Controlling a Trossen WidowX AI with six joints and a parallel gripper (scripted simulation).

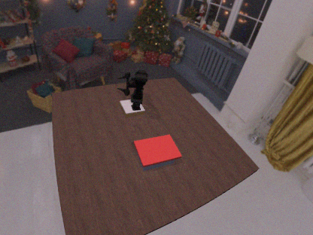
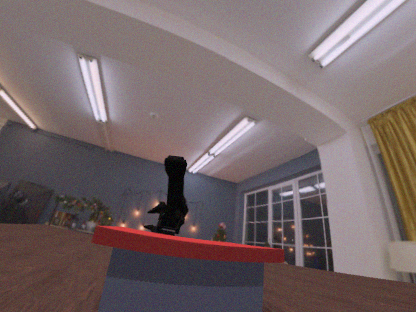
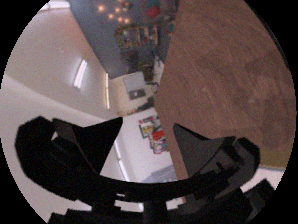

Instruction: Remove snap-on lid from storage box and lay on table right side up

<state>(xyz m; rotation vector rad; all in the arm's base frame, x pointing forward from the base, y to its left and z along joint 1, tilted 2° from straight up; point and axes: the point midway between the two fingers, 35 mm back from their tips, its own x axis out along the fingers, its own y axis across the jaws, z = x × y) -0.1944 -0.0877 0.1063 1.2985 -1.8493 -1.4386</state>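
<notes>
Now: gripper tip 67 cm short of the red lid, 12 cm to the right of it and 5 cm above it. Also, from my gripper tip: blue storage box (67 cm ahead, 12 cm to the left, 10 cm below).
</notes>
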